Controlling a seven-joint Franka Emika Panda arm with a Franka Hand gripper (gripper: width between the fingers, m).
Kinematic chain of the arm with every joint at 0, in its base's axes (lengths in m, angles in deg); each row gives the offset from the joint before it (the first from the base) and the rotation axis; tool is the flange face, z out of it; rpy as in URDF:
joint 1: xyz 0 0 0.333 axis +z
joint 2: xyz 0 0 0 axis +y
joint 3: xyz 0 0 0.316 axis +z
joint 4: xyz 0.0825 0 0 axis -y
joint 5: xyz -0.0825 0 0.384 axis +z
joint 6: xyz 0 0 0 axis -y
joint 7: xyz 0.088 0 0 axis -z
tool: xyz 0 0 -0.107 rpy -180 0 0
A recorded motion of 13 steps. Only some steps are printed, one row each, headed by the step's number.
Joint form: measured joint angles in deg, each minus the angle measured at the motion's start. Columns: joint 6, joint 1, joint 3, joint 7, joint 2, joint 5, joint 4.
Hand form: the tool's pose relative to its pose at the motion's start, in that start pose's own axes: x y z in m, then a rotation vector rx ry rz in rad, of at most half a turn. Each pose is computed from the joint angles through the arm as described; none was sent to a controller.
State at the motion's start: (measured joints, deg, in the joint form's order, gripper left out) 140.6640 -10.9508 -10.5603 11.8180 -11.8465 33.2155 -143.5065
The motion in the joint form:
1: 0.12 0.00 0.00 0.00 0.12 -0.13 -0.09
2: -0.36 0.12 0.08 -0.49 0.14 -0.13 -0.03
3: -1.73 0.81 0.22 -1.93 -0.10 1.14 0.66
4: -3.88 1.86 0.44 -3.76 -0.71 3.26 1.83
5: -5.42 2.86 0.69 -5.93 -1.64 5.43 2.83
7: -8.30 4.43 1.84 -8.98 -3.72 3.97 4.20
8: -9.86 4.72 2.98 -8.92 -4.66 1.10 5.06
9: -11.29 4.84 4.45 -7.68 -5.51 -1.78 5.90
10: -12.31 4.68 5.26 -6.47 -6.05 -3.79 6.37
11: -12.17 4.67 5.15 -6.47 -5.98 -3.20 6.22
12: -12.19 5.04 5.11 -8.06 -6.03 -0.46 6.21
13: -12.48 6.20 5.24 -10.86 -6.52 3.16 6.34
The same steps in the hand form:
1: 0.0000 0.0008 0.0012 -0.0034 -0.0001 -0.0005
2: -0.0016 -0.0004 0.0023 -0.0051 -0.0091 -0.0125
3: -0.0057 -0.0095 0.0010 0.0133 -0.0300 -0.0394
4: -0.0124 -0.0250 -0.0036 0.0485 -0.0595 -0.0753
5: -0.0195 -0.0404 -0.0109 0.0900 -0.0773 -0.1182
7: -0.0382 -0.0671 -0.0237 0.0998 -0.1004 -0.2576
8: -0.0481 -0.0801 -0.0305 0.0740 -0.1052 -0.3276
9: -0.0590 -0.0929 -0.0365 0.0430 -0.1074 -0.3776
10: -0.0642 -0.0984 -0.0407 0.0190 -0.1069 -0.3973
11: -0.0636 -0.0972 -0.0397 0.0254 -0.1092 -0.3872
12: -0.0663 -0.1000 -0.0392 0.0619 -0.1221 -0.3885
13: -0.0760 -0.1093 -0.0404 0.1157 -0.1417 -0.4193

